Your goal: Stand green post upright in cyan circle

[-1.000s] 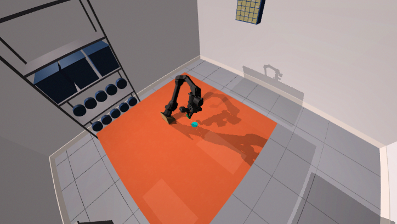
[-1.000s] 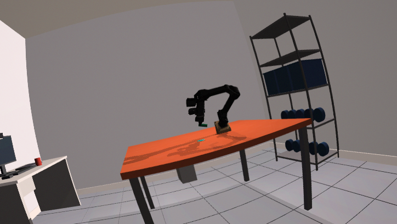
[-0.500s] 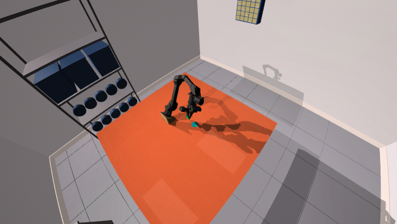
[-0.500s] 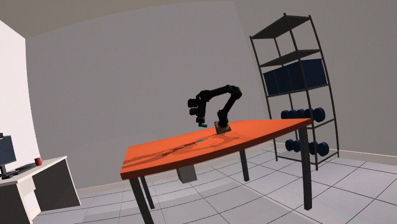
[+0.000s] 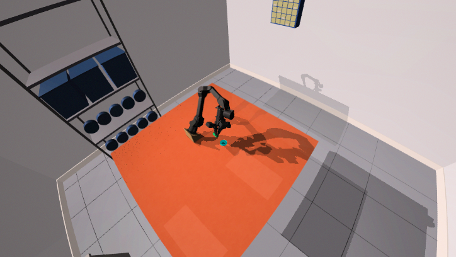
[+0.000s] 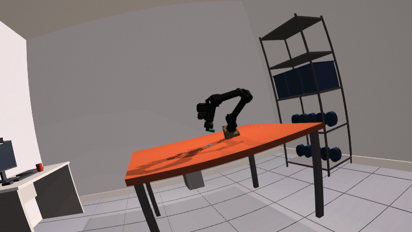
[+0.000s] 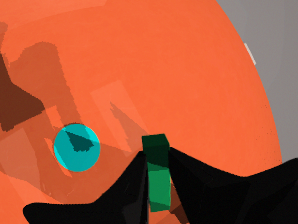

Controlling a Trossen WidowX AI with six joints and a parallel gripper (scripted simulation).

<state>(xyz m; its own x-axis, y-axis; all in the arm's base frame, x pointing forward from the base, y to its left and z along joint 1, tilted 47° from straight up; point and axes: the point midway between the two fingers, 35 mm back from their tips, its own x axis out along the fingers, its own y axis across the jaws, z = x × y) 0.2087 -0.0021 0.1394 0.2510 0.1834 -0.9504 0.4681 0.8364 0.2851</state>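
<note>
My gripper tip is now 110 mm above the cyan circle, 30 mm to the right of it and 30 mm short of it. From my gripper tip the other things lie so: green post (20 mm behind, 10 mm below).
</note>
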